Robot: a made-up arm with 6 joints. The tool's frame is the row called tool.
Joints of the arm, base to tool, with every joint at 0 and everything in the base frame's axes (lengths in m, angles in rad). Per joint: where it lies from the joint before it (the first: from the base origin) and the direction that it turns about. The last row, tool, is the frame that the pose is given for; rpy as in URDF.
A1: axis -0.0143 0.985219 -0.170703 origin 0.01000 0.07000 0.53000
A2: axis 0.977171 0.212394 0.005 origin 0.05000 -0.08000 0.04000
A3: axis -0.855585 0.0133 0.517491 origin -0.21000 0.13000 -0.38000
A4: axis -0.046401 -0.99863 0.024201 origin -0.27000 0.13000 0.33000
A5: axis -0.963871 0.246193 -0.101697 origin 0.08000 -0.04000 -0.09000
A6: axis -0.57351 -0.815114 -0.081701 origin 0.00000 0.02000 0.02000
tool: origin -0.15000 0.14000 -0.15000 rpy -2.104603 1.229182 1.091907
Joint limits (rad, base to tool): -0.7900..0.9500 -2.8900..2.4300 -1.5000..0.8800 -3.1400..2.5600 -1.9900..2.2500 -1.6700..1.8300
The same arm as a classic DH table. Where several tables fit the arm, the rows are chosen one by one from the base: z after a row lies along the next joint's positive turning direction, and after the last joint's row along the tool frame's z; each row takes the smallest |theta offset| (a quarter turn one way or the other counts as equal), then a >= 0, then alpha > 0; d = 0 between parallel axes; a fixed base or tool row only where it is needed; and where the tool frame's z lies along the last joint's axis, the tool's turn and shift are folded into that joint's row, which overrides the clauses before.
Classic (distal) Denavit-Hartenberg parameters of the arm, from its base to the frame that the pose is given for. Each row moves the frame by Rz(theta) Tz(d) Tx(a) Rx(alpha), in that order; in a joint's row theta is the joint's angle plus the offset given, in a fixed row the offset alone. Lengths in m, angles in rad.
base (fixed): d 0.5421  theta_offset 0.0145  a 0.0110  alpha -1.7423
A1: d -0.0253  theta_offset 1.5313  a -0.0237  alpha 1.3751
A2: d -0.5690  theta_offset 1.3895  a 0.2934  alpha -2.5511
A3: d -0.1217  theta_offset 1.1545  a -0.1422  alpha -1.5318
A4: d -0.1062  theta_offset 0.6425  a 0.0985  alpha 1.7758
A5: d -0.0632  theta_offset -0.0522  a -0.0194  alpha -1.2021
A6: d -0.2066  theta_offset 0.0752  a 0.1191  alpha 0.9245
tool (fixed): d 0.2806  theta_offset -0.3237  a 0.0000  alpha 0.0000
Joint limits (rad, base to tool): -0.7900..0.9500 -2.8900..2.4300 -1.5000..0.8800 -3.1400..2.5600 -1.9900..2.2500 -1.6700..1.8300

